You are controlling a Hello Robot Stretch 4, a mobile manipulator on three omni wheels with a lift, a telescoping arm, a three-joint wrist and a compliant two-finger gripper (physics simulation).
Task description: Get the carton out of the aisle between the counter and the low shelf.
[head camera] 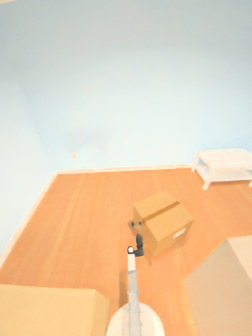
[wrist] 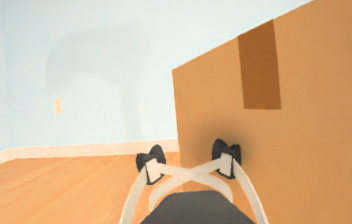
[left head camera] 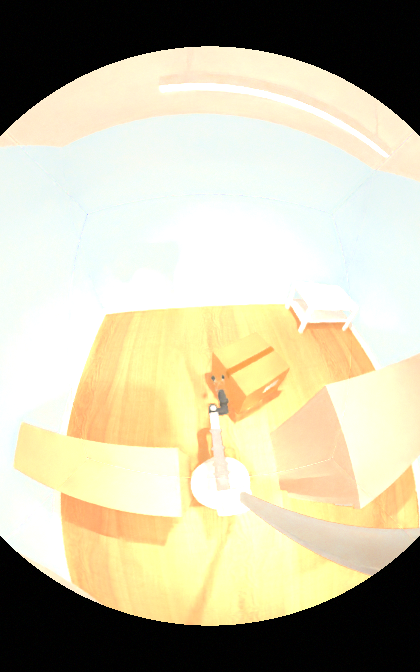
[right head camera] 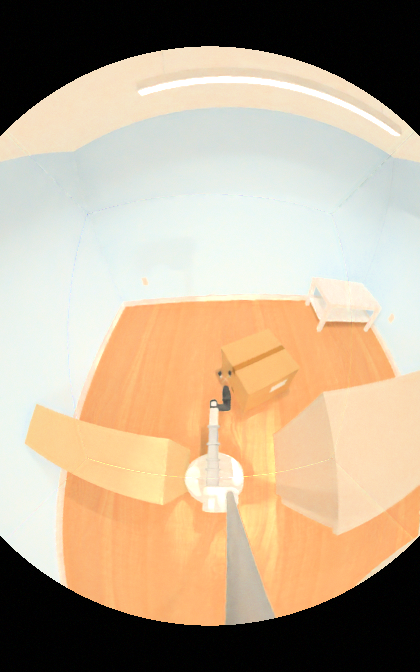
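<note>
The brown carton stands upright on the floor, turned at an angle, beyond the front ends of the counter and the low shelf. My gripper is open with nothing between its fingers. It is at the left part of the carton's near face; in the wrist view the right fingertip is in front of that face and the left fingertip is past its left edge. Whether the fingertip touches the carton I cannot tell. The tall beige counter is on the right. The low yellowish shelf is on the left.
A white table stands at the back right near the wall. The back wall is behind the carton. My round base stands between the shelf and the counter, with the arm stretched forward.
</note>
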